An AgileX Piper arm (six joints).
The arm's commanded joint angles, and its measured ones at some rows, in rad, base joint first. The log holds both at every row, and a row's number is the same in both.
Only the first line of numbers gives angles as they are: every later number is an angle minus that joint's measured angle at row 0.
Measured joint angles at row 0:
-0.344, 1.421, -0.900, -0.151, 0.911, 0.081
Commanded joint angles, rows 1 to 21:
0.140, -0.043, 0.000, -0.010, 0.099, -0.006
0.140, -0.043, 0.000, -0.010, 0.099, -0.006
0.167, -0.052, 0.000, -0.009, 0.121, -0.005
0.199, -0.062, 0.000, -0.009, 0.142, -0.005
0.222, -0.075, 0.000, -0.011, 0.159, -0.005
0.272, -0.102, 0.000, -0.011, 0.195, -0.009
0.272, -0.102, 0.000, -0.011, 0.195, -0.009
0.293, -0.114, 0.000, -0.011, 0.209, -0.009
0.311, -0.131, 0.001, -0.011, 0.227, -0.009
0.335, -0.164, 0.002, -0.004, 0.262, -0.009
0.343, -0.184, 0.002, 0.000, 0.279, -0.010
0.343, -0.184, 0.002, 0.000, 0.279, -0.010
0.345, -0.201, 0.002, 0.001, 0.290, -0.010
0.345, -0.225, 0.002, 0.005, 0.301, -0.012
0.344, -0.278, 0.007, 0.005, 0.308, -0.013
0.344, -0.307, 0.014, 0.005, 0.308, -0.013
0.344, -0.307, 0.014, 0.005, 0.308, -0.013
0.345, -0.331, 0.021, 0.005, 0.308, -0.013
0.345, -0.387, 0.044, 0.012, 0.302, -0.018
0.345, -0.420, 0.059, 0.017, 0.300, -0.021
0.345, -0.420, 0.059, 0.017, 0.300, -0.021
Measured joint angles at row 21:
0.344, -0.351, 0.025, 0.007, 0.296, -0.008
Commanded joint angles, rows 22 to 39:
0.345, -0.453, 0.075, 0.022, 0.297, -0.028
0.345, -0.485, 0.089, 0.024, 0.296, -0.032
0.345, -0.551, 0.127, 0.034, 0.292, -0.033
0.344, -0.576, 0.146, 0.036, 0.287, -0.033
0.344, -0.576, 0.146, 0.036, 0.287, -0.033
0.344, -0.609, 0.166, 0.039, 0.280, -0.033
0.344, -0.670, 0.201, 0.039, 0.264, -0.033
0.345, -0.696, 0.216, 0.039, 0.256, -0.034
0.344, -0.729, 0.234, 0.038, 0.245, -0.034
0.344, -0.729, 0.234, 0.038, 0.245, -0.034
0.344, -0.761, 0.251, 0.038, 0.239, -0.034
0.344, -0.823, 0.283, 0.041, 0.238, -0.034
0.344, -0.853, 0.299, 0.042, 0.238, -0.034
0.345, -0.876, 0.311, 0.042, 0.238, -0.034
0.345, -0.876, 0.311, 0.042, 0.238, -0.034
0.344, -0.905, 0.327, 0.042, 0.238, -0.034
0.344, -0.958, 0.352, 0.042, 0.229, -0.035
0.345, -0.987, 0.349, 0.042, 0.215, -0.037
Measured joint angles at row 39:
0.344, -0.918, 0.332, 0.039, 0.254, -0.026
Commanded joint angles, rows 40 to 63:
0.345, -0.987, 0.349, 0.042, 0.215, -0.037
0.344, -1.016, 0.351, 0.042, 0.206, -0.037
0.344, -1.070, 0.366, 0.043, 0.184, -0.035
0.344, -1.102, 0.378, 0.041, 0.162, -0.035
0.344, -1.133, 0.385, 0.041, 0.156, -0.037
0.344, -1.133, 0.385, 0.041, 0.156, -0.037
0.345, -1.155, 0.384, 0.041, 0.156, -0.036
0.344, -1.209, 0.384, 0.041, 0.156, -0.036
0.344, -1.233, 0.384, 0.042, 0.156, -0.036
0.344, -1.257, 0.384, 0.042, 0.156, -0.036
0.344, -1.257, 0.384, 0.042, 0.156, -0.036
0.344, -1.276, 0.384, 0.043, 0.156, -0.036
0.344, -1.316, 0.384, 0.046, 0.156, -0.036
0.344, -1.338, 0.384, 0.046, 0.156, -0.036
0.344, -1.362, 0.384, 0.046, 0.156, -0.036
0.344, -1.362, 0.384, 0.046, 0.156, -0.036
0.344, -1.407, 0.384, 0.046, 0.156, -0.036
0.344, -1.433, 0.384, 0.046, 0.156, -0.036
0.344, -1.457, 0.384, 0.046, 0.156, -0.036
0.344, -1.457, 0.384, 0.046, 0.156, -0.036
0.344, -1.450, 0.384, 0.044, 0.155, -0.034
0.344, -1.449, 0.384, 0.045, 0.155, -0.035
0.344, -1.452, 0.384, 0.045, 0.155, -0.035
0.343, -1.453, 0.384, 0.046, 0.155, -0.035
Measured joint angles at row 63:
0.344, -1.425, 0.383, 0.047, 0.166, -0.030
